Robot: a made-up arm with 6 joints.
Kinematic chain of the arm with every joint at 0, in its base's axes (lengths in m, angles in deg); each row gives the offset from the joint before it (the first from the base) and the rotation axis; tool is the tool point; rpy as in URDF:
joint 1: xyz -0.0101 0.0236 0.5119 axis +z
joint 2: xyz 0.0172 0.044 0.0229 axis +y
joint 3: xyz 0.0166 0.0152 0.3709 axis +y
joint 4: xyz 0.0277 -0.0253 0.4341 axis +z
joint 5: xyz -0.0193 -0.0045 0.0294 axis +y
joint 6: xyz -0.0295 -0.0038 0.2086 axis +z
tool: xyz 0.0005 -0.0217 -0.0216 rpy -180 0 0
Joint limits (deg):
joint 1: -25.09..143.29
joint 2: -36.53..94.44
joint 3: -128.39..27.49
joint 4: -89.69..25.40
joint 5: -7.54..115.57
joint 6: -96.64..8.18
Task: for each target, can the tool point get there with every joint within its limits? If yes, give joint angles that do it. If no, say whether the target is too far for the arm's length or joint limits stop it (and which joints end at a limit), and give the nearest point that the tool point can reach.
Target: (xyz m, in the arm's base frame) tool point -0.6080 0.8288 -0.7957
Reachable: no: too far | nearest point -0.4973 0.6797 0.0476 | short by 0.863 m
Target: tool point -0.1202 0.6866 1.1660
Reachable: yes | joints 97.65 77.66 -60.54 11.61 41.10 -18.24
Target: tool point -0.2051 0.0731 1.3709
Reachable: yes | joints -8.55 27.42 -64.65 -27.39 8.13 -13.59
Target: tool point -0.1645 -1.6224 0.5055
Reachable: no: too far | nearest point -0.0879 -0.8060 0.6946 | short by 0.842 m
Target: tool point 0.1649 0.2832 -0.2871
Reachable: no: joint limits stop it (at a limit: joint 2, joint 3) | nearest point 0.3515 0.5600 0.0916 | short by 0.505 m
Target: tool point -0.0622 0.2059 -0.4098
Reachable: no: joint limits stop it (at a limit: joint 1, joint 2, joint 3, joint 5) | nearest point -0.2529 0.2013 0.2059 | short by 0.645 m
